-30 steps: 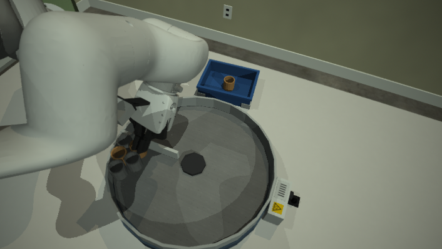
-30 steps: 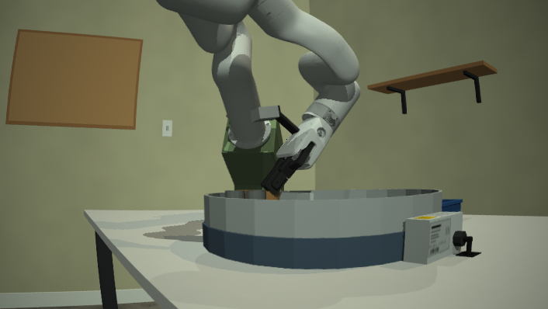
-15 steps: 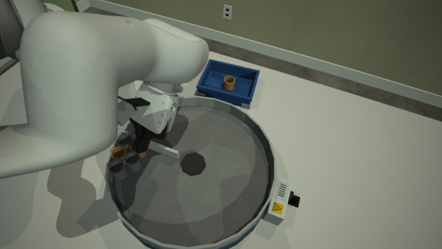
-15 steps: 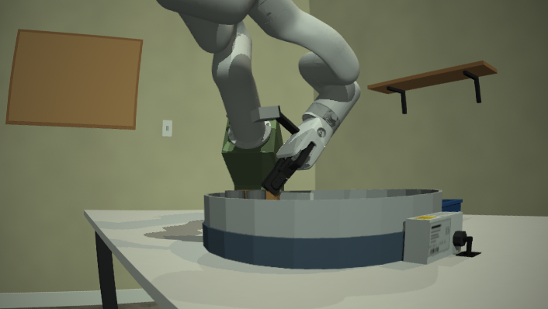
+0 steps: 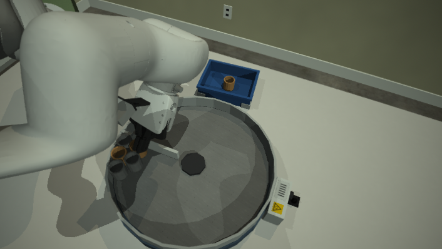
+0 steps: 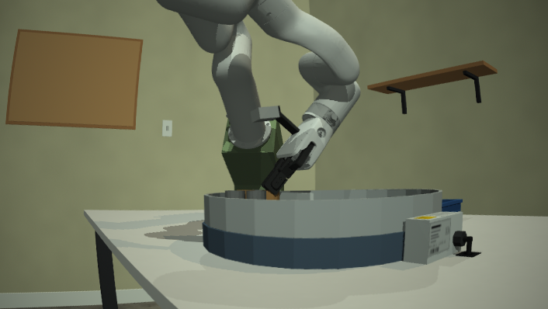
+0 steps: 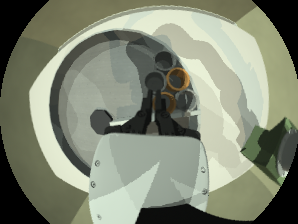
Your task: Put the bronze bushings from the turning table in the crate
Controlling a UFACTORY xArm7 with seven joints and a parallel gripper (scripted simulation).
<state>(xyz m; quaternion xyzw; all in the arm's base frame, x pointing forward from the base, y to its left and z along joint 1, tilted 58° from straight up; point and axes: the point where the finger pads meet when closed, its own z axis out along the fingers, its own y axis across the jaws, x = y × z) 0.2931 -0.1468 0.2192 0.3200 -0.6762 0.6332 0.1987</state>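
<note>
The blue crate is 240 mm ahead of my hand, 300 mm to the left of it and 80 mm below it. The rest, counted from my hand: round turning table 130 mm ahead, 30 mm to the right, 50 mm below.
</note>
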